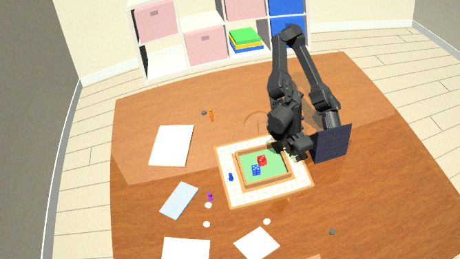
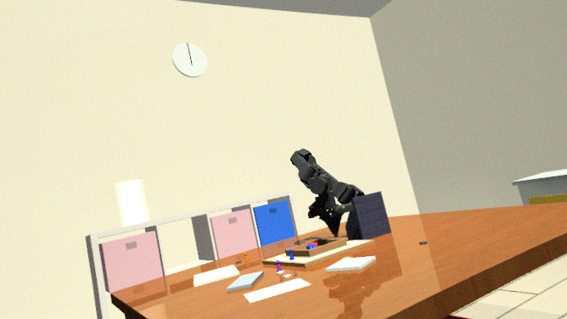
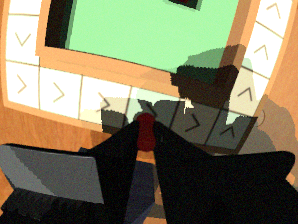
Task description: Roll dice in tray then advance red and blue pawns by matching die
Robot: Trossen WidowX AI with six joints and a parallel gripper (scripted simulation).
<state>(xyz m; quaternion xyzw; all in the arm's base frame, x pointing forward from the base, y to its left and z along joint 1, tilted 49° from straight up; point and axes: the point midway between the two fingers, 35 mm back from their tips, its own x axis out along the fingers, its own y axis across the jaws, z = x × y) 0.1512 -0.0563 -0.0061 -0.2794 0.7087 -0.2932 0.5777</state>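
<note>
The blue pawn lies 230 mm ahead of my gripper tip, 10 mm to the left of it and 20 mm below it. Round my gripper tip: green tray: 110 mm ahead, 40 mm below; red pawn: 10 mm above; purple pawn: 310 mm ahead, 50 mm to the left, 30 mm below.
</note>
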